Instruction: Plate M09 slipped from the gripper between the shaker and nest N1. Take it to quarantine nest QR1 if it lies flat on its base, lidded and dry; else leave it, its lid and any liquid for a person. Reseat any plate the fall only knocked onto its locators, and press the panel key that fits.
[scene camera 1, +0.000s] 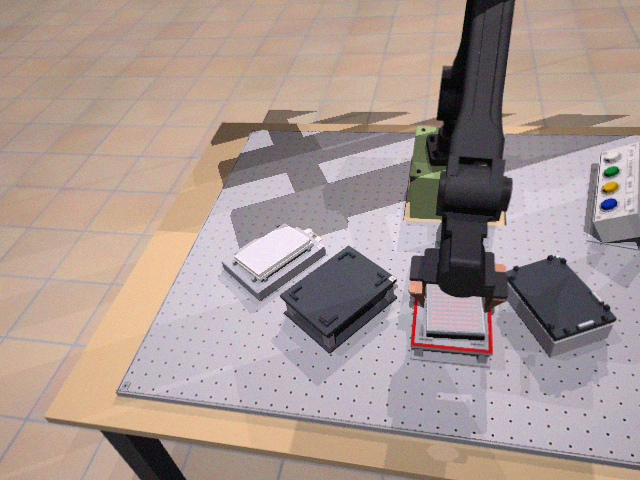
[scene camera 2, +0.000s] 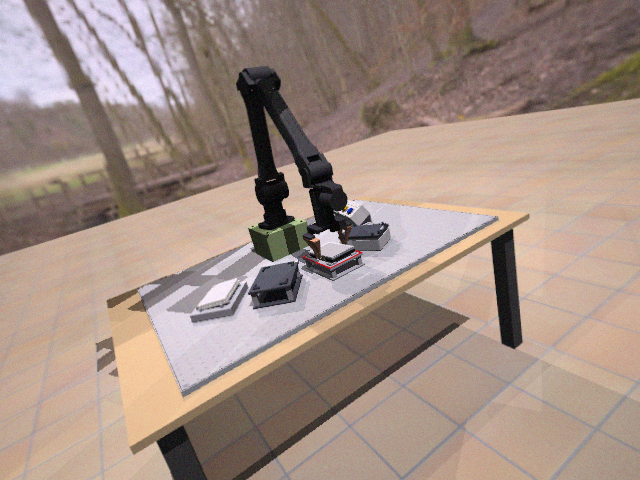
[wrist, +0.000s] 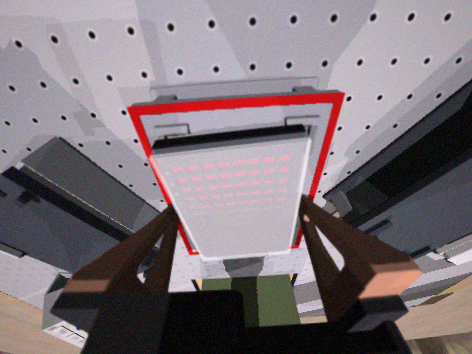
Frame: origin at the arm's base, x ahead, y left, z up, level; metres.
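Where they show: gripper, fingertip midpoint: (scene camera 1: 454, 306) (scene camera 2: 332, 252) (wrist: 237, 205); arm's base at its link origin: (scene camera 2: 276, 224).
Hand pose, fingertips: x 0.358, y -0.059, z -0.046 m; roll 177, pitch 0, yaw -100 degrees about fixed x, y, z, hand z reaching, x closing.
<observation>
Each offset is from my fingertips to the top centre of the thing. "pt": to the spot under its first point.
Plate M09 {0.000 m left, 0.004 m back, 0.015 m up} (scene camera 1: 454, 314) (scene camera 2: 335, 250) (wrist: 234, 204) is a lidded well plate with pink wells showing through the clear lid. It lies flat inside the red-framed quarantine nest QR1 {0.002 m right, 0.004 m back, 0.002 m down} (scene camera 1: 451, 348) (scene camera 2: 332, 265) (wrist: 234, 104). My gripper (scene camera 1: 454, 292) (scene camera 2: 329, 245) (wrist: 237, 205) is open. Its brown fingers stand wide on either side of the plate's near end, low over the nest, with a gap showing to the plate's sides. I see no liquid and no loose lid.
A white-lidded plate {0.313 m right, 0.166 m back, 0.001 m down} (scene camera 1: 272, 251) (scene camera 2: 219, 293) sits on a grey nest {0.316 m right, 0.169 m back, 0.014 m down} (scene camera 1: 270, 285) at the left. The black shaker {0.187 m right, 0.051 m back, 0.011 m up} (scene camera 1: 339, 295) (scene camera 2: 276, 281) stands between. Another dark unit {pt 0.136 m left, 0.019 m back, 0.007 m up} (scene camera 1: 539, 290) (scene camera 2: 370, 233) is at the right, and the key panel {0.351 m left, 0.263 m back, 0.036 m up} (scene camera 2: 353, 212) behind it. The arm's green base (scene camera 1: 425, 186) stands at the back.
</observation>
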